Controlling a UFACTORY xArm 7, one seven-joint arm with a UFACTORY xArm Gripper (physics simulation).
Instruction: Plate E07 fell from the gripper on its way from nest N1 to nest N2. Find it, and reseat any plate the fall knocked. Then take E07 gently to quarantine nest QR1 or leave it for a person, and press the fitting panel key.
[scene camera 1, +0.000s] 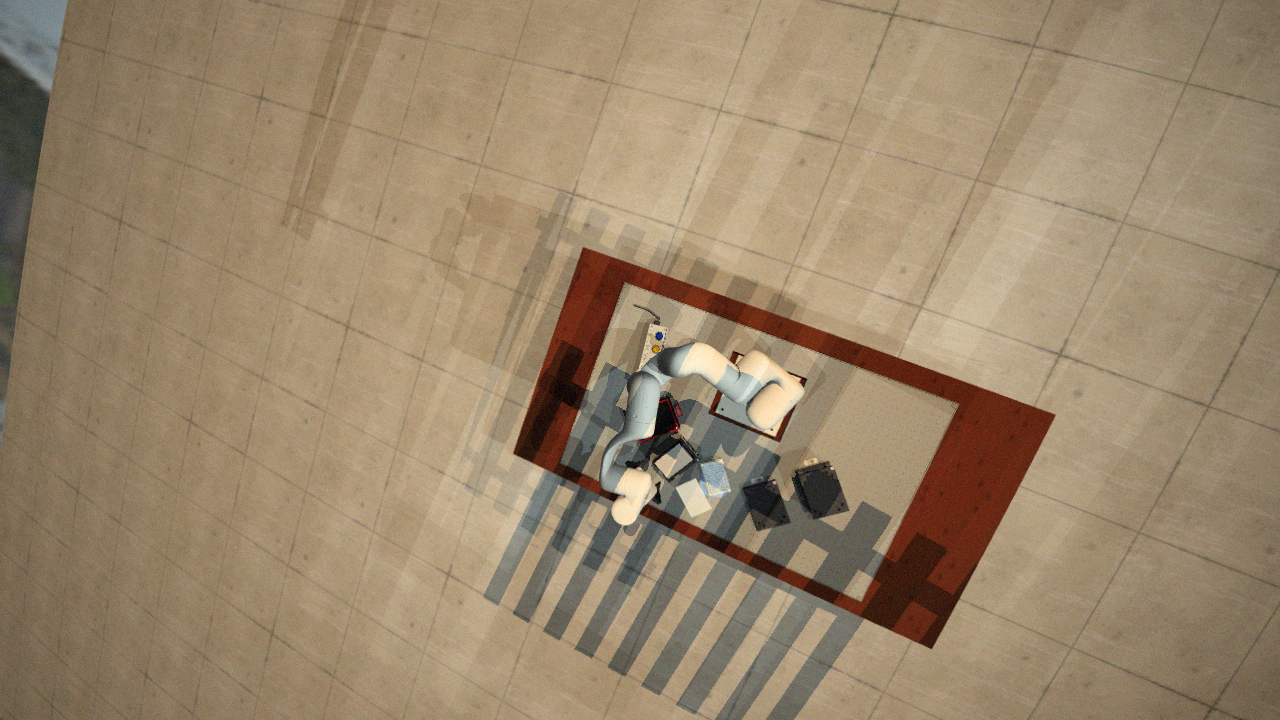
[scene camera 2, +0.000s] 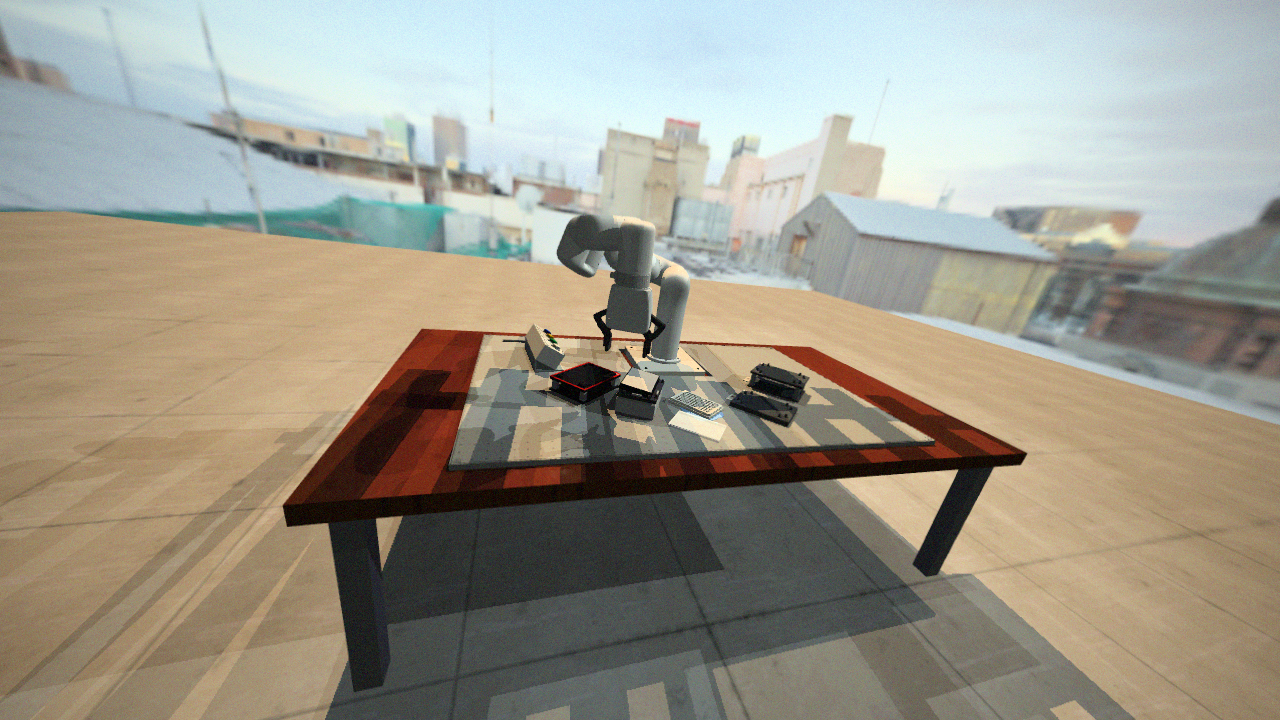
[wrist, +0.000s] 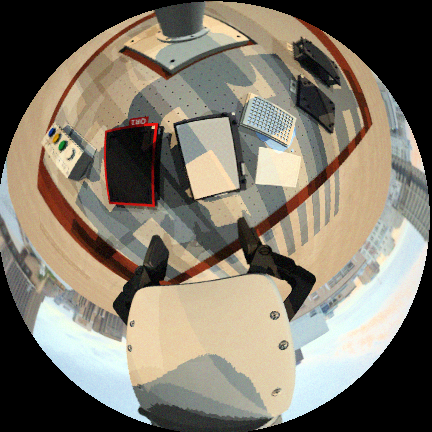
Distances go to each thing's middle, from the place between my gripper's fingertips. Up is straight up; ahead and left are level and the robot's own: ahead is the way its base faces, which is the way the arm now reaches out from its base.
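Scene:
From my hand, the dark device (scene camera 2: 630, 403) is 5 cm behind, 6 cm to the left and 13 cm below. The clear well plate (scene camera 2: 687, 400), which I see as well, sits 22 cm to the left of my hand and 7 cm behind it, 15 cm below it. Then there is the flat white lid (scene camera 2: 698, 426), 4 cm ahead of my hand, 20 cm to the left of it and 16 cm below it.

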